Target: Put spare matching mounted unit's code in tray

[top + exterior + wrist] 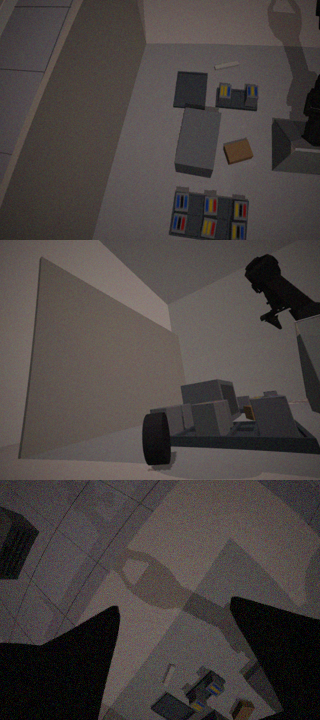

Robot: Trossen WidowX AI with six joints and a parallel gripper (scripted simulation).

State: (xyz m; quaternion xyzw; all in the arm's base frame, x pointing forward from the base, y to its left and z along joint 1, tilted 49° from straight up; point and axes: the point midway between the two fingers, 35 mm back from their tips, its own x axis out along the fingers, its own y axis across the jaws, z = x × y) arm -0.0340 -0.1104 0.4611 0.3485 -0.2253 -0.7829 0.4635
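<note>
Right now my gripper tip is 61 cm to the right of the spare block, 41 cm short of it and 30 cm above it. The rest, counted from my gripper tip: dark grey tray: 37 cm ahead, 33 cm below, 20 cm to the left; box: 41 cm to the left, 32 cm below, 24 cm ahead; tall flat panel: 60 cm ahead, 35 cm to the left, 11 cm below.
</note>
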